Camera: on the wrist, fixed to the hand. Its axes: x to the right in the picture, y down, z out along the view.
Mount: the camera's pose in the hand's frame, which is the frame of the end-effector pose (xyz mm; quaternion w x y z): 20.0 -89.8 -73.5 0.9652 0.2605 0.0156 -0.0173
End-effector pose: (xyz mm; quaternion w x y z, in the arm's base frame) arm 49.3 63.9 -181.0 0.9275 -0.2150 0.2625 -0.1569
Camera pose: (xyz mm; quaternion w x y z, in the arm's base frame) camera 8.8 -44.5 -202.8 0.9444 0.0320 0.2232 -0.2392
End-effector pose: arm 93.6 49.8 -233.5 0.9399 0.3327 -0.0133 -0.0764
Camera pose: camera 106.8 23.7 -347.6 0.8194 0.5674 -0.0123 -0.0813
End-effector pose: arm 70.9 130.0 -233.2 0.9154 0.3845 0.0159 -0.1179
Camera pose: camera 74.4 117.2 -350.2 0.7811 0.6112 0.0056 -0.1278
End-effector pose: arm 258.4 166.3 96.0 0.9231 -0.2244 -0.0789 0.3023
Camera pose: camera 342.1 86.9 72.5 0.9558 0.0205 0.0131 0.2928
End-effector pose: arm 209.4 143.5 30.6 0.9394 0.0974 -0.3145 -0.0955
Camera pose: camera 259.3 61.3 -37.3 0.8846 0.3457 -0.3121 -0.0250
